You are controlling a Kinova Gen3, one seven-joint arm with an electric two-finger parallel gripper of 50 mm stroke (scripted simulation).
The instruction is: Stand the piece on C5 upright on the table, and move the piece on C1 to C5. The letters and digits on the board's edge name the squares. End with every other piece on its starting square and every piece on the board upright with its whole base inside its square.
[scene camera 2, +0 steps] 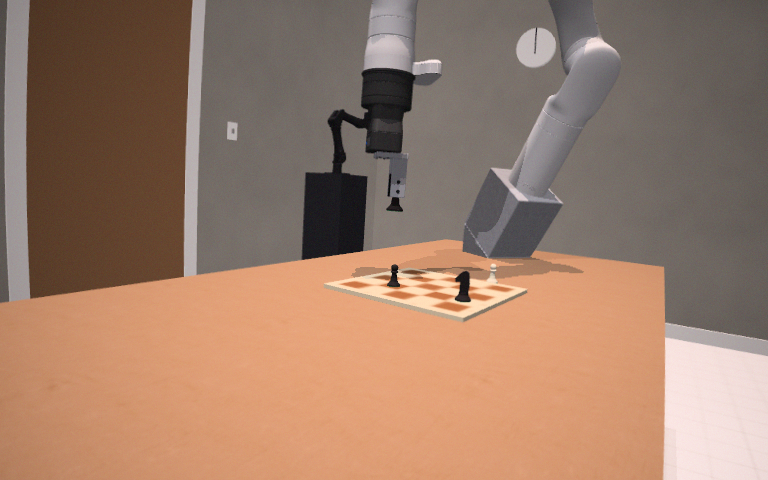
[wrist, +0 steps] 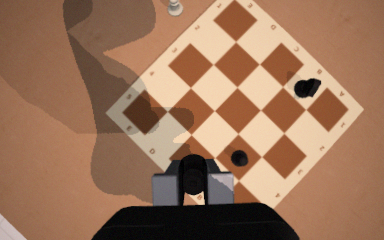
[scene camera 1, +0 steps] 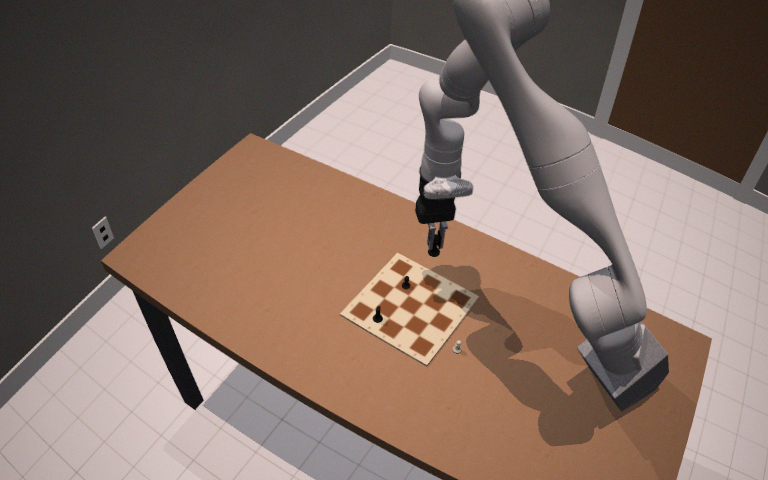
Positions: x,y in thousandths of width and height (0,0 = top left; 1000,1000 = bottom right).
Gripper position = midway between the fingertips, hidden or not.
In view: the gripper (scene camera 2: 515,411) and a chessboard (scene camera 1: 544,670).
The chessboard also shows in scene camera 2 (scene camera 2: 564,611) and in the wrist view (wrist: 592,348). The gripper also shows in the wrist view (wrist: 504,731) and in scene camera 1 (scene camera 1: 566,511).
